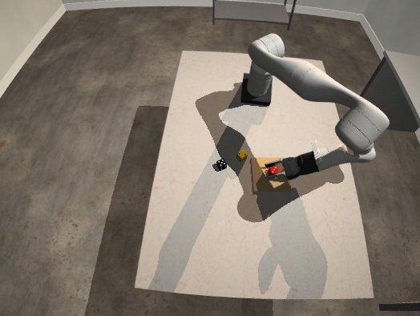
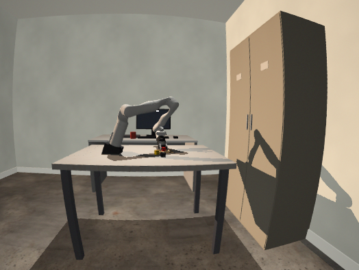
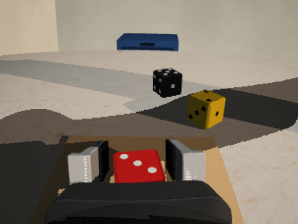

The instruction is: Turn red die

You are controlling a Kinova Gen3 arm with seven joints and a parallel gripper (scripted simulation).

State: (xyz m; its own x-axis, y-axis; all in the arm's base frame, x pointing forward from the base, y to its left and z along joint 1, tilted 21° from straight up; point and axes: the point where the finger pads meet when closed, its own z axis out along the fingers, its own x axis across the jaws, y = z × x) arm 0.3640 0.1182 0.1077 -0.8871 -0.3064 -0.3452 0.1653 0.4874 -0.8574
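Right now my hand is 10 mm to the right of the red die and 10 mm above it. Also, from my hand: tan mat: 30 mm below; black die: 20 mm ahead, 180 mm to the right, 10 mm below; yellow die: 40 mm behind, 120 mm to the right, 10 mm below.
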